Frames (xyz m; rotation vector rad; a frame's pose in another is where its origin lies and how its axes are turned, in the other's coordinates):
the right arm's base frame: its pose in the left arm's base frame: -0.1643 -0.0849 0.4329 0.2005 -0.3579 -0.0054
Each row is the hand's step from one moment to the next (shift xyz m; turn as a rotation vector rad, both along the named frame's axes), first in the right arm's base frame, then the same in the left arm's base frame.
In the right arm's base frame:
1: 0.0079 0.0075 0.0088 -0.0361 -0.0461 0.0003
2: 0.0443 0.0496 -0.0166 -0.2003 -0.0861 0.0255
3: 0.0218 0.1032 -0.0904 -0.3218 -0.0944 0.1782
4: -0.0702 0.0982 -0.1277 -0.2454 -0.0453 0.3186
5: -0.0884 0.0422 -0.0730 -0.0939 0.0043 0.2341
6: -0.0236 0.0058 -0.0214 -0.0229 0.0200 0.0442
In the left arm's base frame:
1: 0.0041 0.0053 0.0123 -0.0325 -0.0438 -0.0213
2: 0.0458 0.0500 0.0099 -0.1939 -0.0812 -0.0631
3: 0.0488 0.1178 -0.0551 -0.3607 -0.1140 0.0331
4: -0.0242 0.1239 -0.1223 -0.3396 -0.0962 0.1980
5: -0.0586 0.0591 -0.0894 -0.1697 -0.0374 0.1829
6: -0.0148 0.0108 -0.0267 -0.0375 0.0120 0.0365

